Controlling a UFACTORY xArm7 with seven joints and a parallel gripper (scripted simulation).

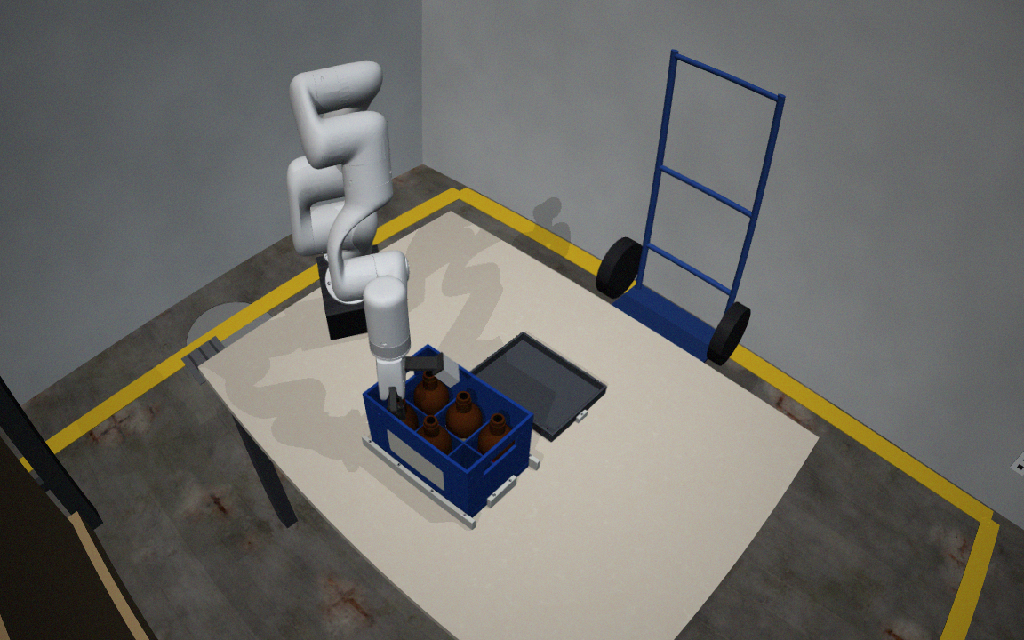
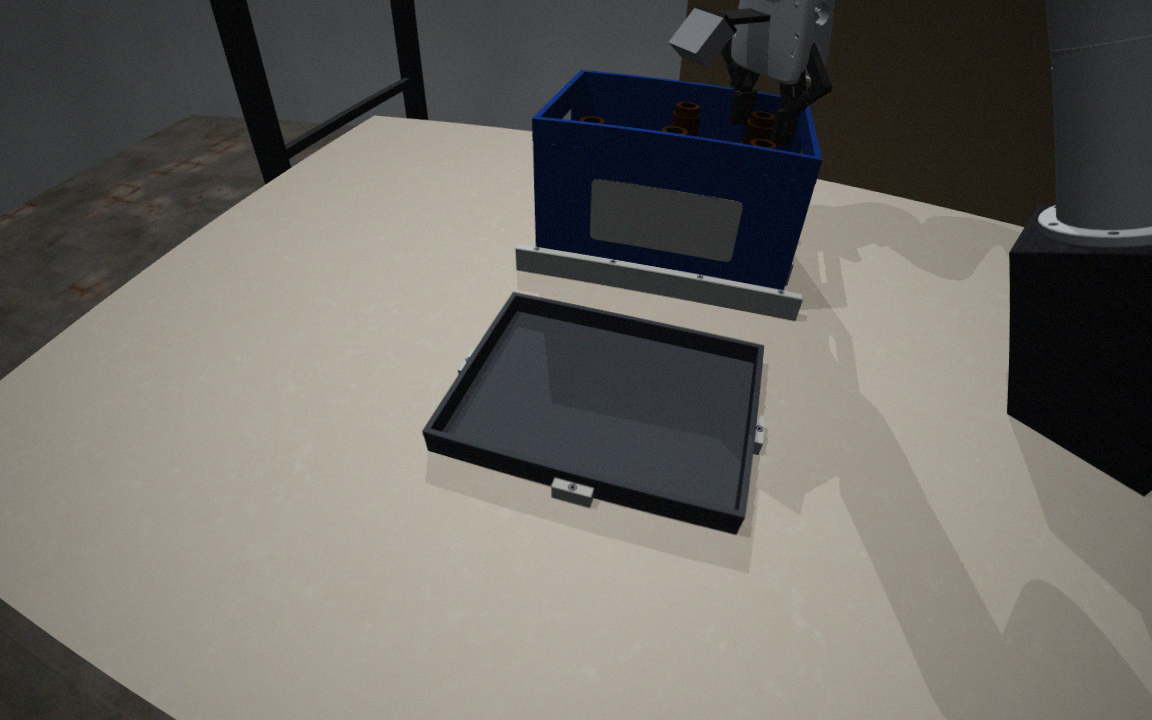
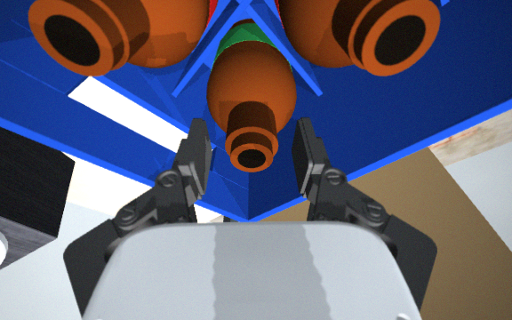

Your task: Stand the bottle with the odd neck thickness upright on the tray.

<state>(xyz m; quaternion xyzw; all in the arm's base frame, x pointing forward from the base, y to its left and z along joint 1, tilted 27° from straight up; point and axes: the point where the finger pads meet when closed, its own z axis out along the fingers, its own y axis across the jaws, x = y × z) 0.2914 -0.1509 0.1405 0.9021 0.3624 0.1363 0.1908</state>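
Right now my hand is 7 cm above the glass bottle. From my hand the other things lie so: crate: 9 cm ahead, 7 cm below, 4 cm to the left; then dark grey tray: 31 cm to the left, 15 cm below, 12 cm ahead.
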